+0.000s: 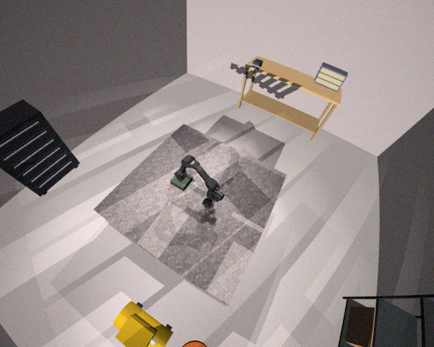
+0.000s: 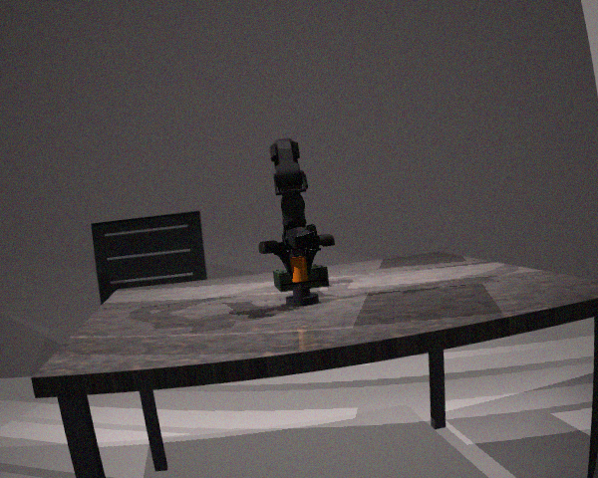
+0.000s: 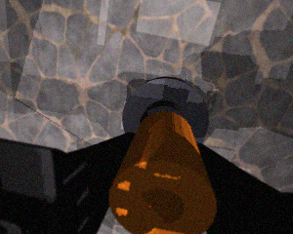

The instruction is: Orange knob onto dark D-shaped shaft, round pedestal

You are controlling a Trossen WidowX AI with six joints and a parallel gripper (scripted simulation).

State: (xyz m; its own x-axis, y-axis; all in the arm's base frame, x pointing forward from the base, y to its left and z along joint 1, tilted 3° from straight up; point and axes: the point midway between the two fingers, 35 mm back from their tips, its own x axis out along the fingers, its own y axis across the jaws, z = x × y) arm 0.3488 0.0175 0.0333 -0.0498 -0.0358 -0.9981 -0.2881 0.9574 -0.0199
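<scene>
My gripper tip is 20 mm below the orange knob. Round my gripper tip: round dark pedestal: 40 mm below.
</scene>
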